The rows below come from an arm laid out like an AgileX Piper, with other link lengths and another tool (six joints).
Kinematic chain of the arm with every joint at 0, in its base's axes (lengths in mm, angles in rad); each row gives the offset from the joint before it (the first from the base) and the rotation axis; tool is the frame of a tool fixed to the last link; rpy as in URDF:
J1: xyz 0 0 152.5 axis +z
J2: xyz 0 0 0 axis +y
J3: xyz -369.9 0 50.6 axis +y
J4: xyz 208.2 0 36.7 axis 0.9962 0 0.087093
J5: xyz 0 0 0 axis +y
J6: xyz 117.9 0 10.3 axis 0.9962 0 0.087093
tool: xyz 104.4 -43 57.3 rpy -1.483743 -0.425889 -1.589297
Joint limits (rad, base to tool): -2.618..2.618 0..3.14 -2.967..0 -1.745..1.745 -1.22..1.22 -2.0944..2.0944
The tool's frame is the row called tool.
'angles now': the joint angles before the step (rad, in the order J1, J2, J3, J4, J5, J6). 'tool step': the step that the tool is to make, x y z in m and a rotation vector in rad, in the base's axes. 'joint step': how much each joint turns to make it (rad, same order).
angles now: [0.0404 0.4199 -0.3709 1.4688 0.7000 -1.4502]
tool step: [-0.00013 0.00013 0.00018 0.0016 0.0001 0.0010]
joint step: [0.0001 -0.0001 -0.0001 0.0016 0.0009 0.0001]
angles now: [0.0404 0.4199 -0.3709 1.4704 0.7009 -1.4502]
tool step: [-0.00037 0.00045 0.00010 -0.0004 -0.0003 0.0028]
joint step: [0.0011 0.0000 -0.0004 -0.0004 0.0017 0.0001]
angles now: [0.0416 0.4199 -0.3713 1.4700 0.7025 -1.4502]
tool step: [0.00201 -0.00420 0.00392 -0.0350 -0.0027 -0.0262]
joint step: [0.0020 0.0002 -0.0361 -0.0826 -0.0210 0.0596]
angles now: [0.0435 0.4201 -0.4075 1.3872 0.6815 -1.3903]
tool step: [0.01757 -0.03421 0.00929 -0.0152 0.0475 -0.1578]
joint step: [0.0128 0.0161 -0.0923 -0.2724 -0.1218 0.2941]
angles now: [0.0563 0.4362 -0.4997 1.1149 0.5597 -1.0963]
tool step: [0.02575 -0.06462 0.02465 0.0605 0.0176 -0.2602]
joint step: [0.0461 0.0591 -0.0940 -0.4891 -0.2159 0.5487]
